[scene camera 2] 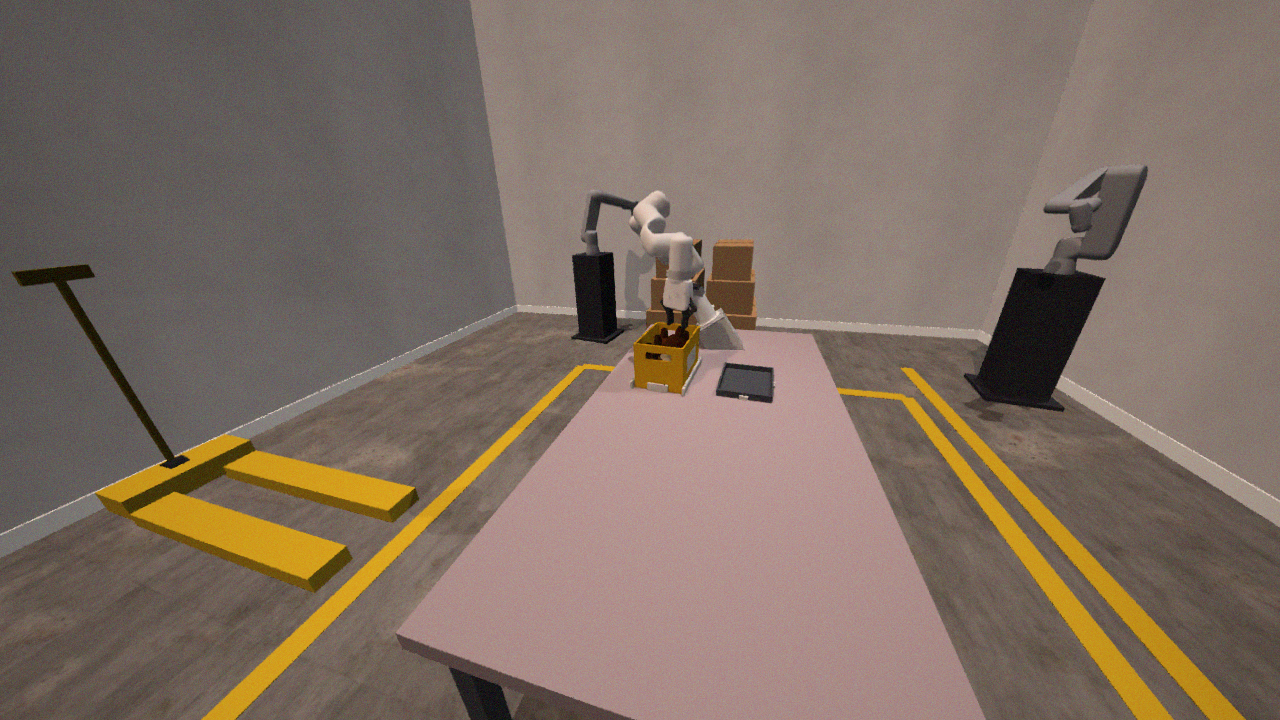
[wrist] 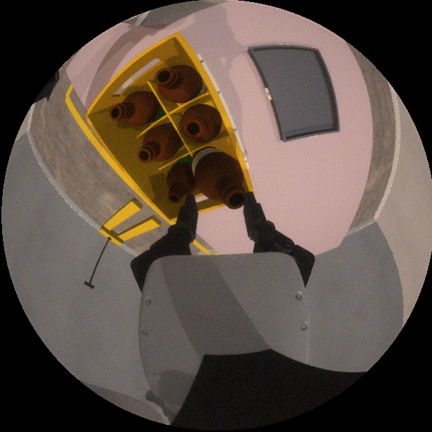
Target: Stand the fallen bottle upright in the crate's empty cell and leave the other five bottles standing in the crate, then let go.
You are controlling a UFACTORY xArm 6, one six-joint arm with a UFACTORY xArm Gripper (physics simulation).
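Pixels of known places: gripper, between the fingertips: point(scene camera 2: 677, 326); arm's base, origin of its link: point(scene camera 2: 708, 320).
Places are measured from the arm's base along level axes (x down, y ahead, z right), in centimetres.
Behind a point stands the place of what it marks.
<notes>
The yellow crate point(scene camera 2: 659, 374) @(x 5.5, y 54.5, z 4.7 cm) point(wrist: 181, 43) stands on the table. In the wrist view, five brown bottles stand in its cells: one at the top point(wrist: 184, 85), one at upper left point(wrist: 141, 108), one at middle right point(wrist: 204, 122), one at middle left point(wrist: 165, 142) and one at lower left point(wrist: 180, 177). The sixth bottle point(wrist: 216, 172), with a pale band, is in the lower right cell. It looks higher than the others, its mouth towards the lower right; how far it leans is unclear. My gripper point(scene camera 2: 677, 325) @(x -11.6, y 48.4, z 0.2 cm) point(wrist: 219, 202) is open, its fingers either side of that bottle's neck, the right fingertip very near its mouth.
A dark shallow tray point(scene camera 2: 746, 382) @(x 11.5, y 37.4, z -24.3 cm) point(wrist: 301, 92) lies on the pink table point(scene camera 2: 716, 519) @(x 12.0, y 106.4, z -28.4 cm) point(wrist: 300, 185), beside the crate. Two grey arms stand on black pedestals point(scene camera 2: 594, 295) point(scene camera 2: 1038, 335) off the table. Cardboard boxes point(scene camera 2: 733, 295) are stacked behind. A yellow pallet jack point(scene camera 2: 241, 537) is on the floor.
</notes>
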